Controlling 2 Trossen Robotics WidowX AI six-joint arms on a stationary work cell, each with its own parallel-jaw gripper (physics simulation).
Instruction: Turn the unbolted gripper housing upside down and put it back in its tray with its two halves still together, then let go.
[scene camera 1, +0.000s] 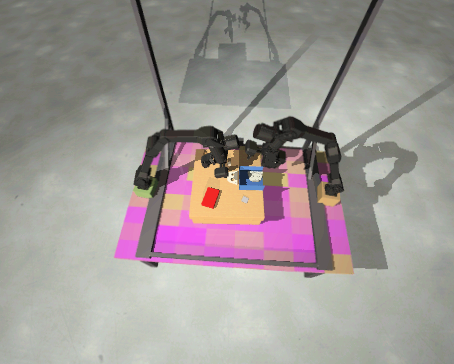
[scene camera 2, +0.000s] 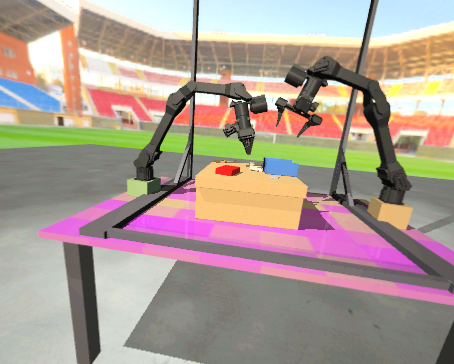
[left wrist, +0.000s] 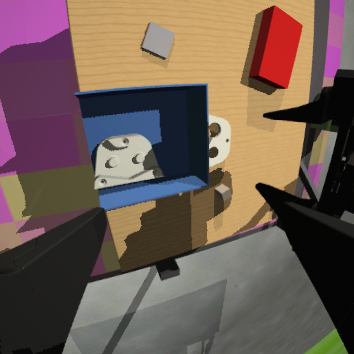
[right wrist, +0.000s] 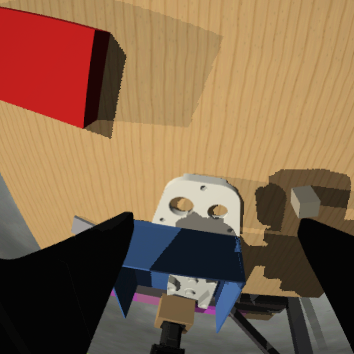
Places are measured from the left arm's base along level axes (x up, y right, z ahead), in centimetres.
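Pixels of known places: left gripper, fingertip midpoint: (scene camera 1: 256, 161) (scene camera 2: 286, 132) (left wrist: 194, 213); right gripper, fingertip midpoint: (scene camera 2: 248, 154) (left wrist: 260, 151) (right wrist: 217, 223); left arm's base, link origin: (scene camera 1: 330, 190) (scene camera 2: 390, 201) (right wrist: 172, 325); right arm's base, link origin: (scene camera 1: 144, 184) (scene camera 2: 144, 178).
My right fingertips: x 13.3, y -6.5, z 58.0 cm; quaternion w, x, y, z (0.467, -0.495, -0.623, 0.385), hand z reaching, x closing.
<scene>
Ahead of a thing's pixels: the offset from my right fingertips to its top centre.
A pale housing part {dx -3.5, dy +1.9, dz -15.2 cm} (scene camera 1: 255, 175) (left wrist: 125, 160) (right wrist: 192, 287) with two round bosses facing up lies in the left end of the blue tray {dx -0.8, dy -0.2, dz -13.1 cm} (scene camera 1: 251, 187) (scene camera 2: 281, 166) (left wrist: 150, 194) (right wrist: 200, 250) in the left wrist view. Another pale part {dx -4.9, dy -0.2, dz -3.6 cm} (scene camera 1: 232, 177) (scene camera 2: 256, 168) (left wrist: 222, 142) (right wrist: 202, 192) with two large holes lies flat on the wood outside the tray, close by its wall, partly hidden by that wall. My right gripper (scene camera 2: 249, 151) (left wrist: 260, 151) (right wrist: 217, 223) is open and empty above this part. My left gripper (scene camera 2: 288, 130) (left wrist: 194, 213) is open and empty, high over the tray side.
A red block {dx -4.2, dy -13.8, dz +4.9 cm} (scene camera 1: 211, 197) (scene camera 2: 227, 170) (left wrist: 277, 47) (right wrist: 45, 65), a grey square piece {dx -5.9, dy -11.3, dz -11.9 cm} (scene camera 1: 245, 199) (left wrist: 158, 40) and a small grey block {dx -4.2, dy +7.5, dz -0.6 cm} (left wrist: 223, 192) (right wrist: 305, 201) lie on the wooden box {dx -6.2, dy -2.2, dz -1.4 cm} (scene camera 1: 225, 215) (scene camera 2: 250, 205). Metal frame posts rise behind.
</scene>
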